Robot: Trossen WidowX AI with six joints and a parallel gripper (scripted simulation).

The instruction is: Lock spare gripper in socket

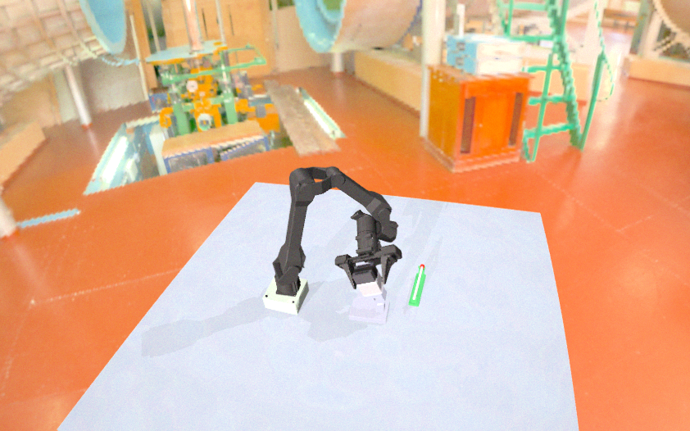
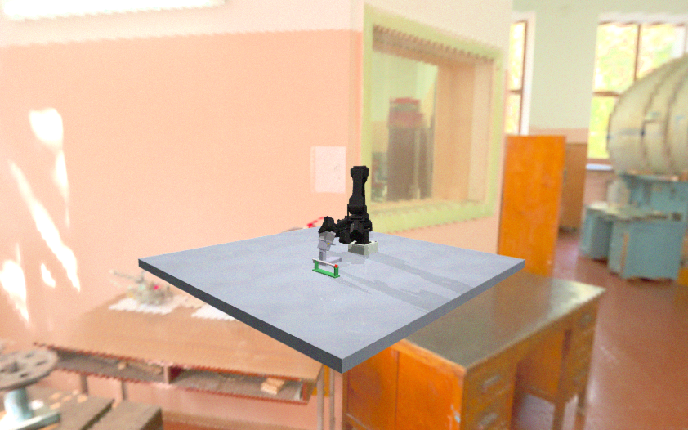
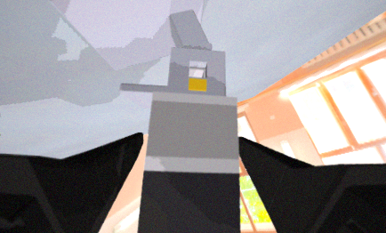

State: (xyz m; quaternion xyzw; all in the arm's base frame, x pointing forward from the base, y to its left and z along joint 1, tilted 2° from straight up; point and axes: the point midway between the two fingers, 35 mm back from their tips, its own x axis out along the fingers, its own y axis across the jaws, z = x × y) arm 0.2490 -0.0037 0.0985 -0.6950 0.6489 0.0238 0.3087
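Now: the spare gripper 20 mm to the left of my gripper tip. Also, from my gripper tip: green cradle: 140 mm ahead, 120 mm to the left, 100 mm below; then mount: 70 mm below, 20 mm to the left, 10 mm ahead.
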